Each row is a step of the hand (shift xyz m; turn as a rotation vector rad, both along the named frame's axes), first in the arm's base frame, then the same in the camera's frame.
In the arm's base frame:
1: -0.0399 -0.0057 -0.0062 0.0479 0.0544 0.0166
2: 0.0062 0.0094 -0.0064 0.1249 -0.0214 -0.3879
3: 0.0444 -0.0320 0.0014 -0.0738 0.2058 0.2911
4: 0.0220 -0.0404 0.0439 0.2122 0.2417 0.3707
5: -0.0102 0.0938 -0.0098 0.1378 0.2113 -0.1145
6: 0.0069 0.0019 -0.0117 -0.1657 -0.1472 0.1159
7: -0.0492 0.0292 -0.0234 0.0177 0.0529 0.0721
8: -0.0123 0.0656 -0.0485 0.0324 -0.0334 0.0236
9: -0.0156 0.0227 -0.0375 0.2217 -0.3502 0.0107
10: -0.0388 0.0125 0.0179 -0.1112 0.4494 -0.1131
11: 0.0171 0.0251 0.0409 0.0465 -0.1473 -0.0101
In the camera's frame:
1: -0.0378 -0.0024 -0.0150 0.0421 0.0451 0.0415
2: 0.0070 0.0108 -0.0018 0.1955 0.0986 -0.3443
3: 0.0444 -0.0320 -0.0005 -0.1335 0.1054 0.3219
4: 0.0148 -0.0528 0.0322 0.1313 0.1065 0.4607
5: -0.0113 0.0923 0.0185 0.1495 0.2328 -0.0143
6: 0.0089 0.0053 -0.0090 -0.1793 -0.1716 0.0305
7: -0.0449 0.0364 -0.0218 0.0022 0.0270 0.0871
8: -0.0053 0.0779 -0.0268 0.0285 -0.0400 0.0175
9: -0.0091 0.0338 -0.0307 0.2274 -0.3416 -0.0588
10: -0.0418 0.0073 0.0133 -0.1032 0.4650 0.0154
11: 0.0083 0.0104 0.0492 0.0525 -0.1378 -0.0471

